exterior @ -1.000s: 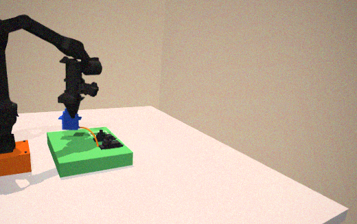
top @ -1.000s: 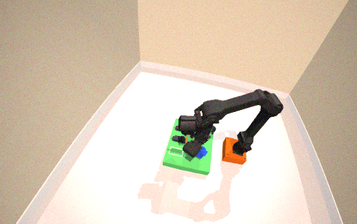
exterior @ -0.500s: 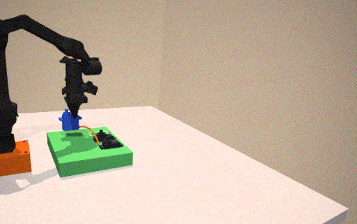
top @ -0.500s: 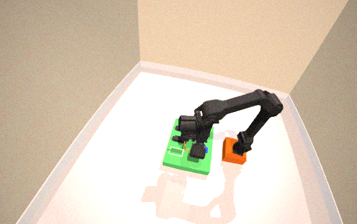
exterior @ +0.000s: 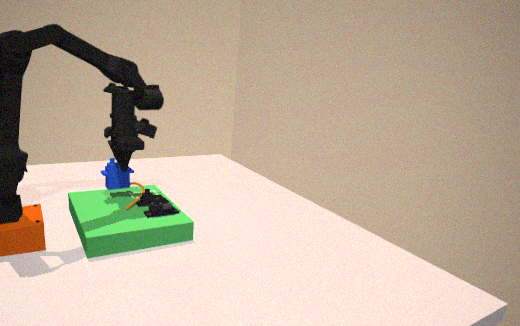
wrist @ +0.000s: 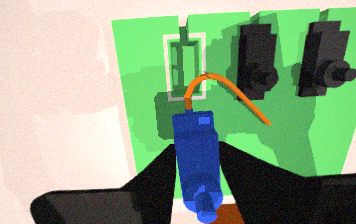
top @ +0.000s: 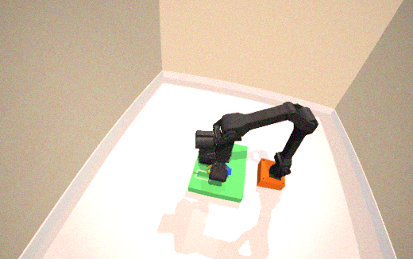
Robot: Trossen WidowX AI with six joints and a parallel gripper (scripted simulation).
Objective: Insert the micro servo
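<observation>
My gripper tip is now 40 mm past the green robot deck, 80 mm to the left of it and 100 mm above it.
</observation>
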